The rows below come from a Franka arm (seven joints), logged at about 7 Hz.
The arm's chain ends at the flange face. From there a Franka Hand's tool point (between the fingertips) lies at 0.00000 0.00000 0.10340 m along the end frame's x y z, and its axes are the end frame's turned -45 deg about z.
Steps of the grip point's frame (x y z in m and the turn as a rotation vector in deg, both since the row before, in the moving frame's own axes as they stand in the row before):
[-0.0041, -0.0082, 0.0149, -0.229, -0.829, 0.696]
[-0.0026, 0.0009, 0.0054, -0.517, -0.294, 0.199]
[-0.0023, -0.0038, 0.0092, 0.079, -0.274, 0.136]
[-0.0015, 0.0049, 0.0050, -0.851, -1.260, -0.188]
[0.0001, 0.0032, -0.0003, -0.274, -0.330, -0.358]
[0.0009, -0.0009, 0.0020, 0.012, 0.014, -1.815]
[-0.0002, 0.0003, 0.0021, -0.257, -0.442, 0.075]
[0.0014, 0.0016, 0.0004, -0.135, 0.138, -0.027]
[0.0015, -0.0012, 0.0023, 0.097, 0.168, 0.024]
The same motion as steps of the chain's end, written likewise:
[-0.0079, -0.0042, 0.0149, -0.748, -0.424, 0.696]
[-0.0015, 0.0014, 0.0054, -0.573, 0.158, 0.199]
[-0.0039, -0.0013, 0.0092, -0.138, -0.250, 0.136]
[0.0029, 0.0018, 0.0050, -1.493, -0.289, -0.188]
[0.0024, 0.0014, -0.0003, -0.427, -0.040, -0.358]
[0.0000, -0.0012, 0.0020, 0.018, 0.001, -1.815]
[0.0003, -0.0005, 0.0021, -0.494, -0.131, 0.075]
[0.0018, 0.0001, 0.0004, 0.002, 0.193, -0.027]
[0.0001, -0.0016, 0.0023, 0.187, 0.050, 0.024]

